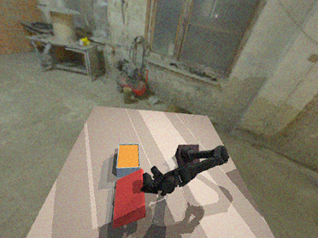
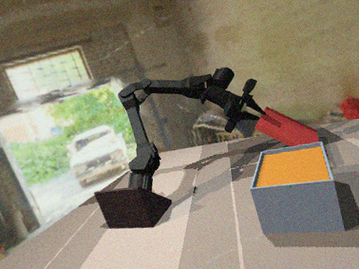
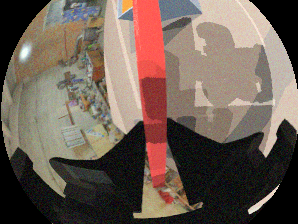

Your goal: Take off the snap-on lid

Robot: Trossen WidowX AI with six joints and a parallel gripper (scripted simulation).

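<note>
My gripper tip is 7 cm short of the red lid, 5 cm above it and 1 cm to the left of it. The rest, counted from my gripper tip: storage box (28 cm to the right, 10 cm below, 6 cm ahead).
</note>
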